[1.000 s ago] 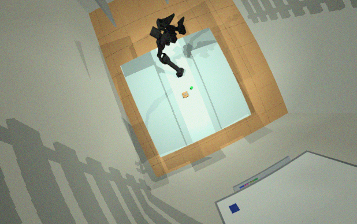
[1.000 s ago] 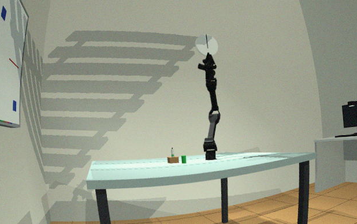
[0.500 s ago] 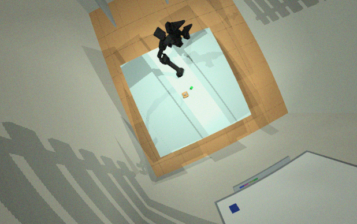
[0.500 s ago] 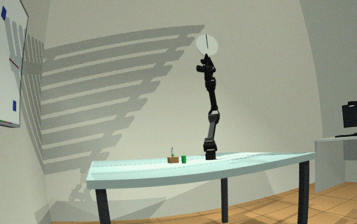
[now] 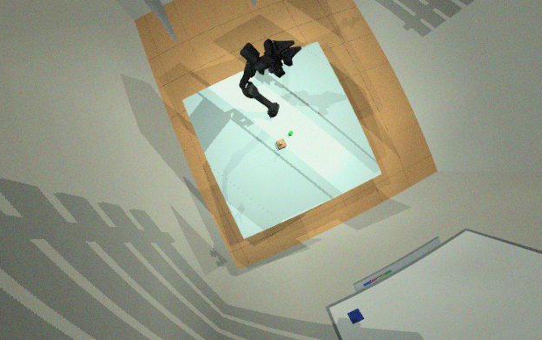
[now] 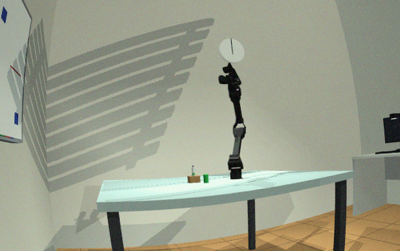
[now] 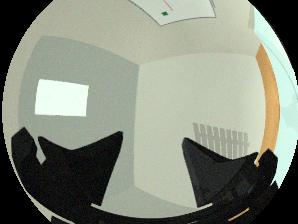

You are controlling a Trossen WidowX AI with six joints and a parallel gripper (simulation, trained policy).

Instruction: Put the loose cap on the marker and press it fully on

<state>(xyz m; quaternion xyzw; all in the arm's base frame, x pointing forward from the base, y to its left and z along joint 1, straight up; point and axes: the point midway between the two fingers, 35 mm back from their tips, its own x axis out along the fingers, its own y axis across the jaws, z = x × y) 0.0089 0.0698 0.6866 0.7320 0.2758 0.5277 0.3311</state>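
The green cap lies 20 cm ahead of my gripper tip, 4 cm to the right of it and 68 cm below it. From my gripper tip the other things lie so: brown holder block: 25 cm ahead, 14 cm to the right, 69 cm below.
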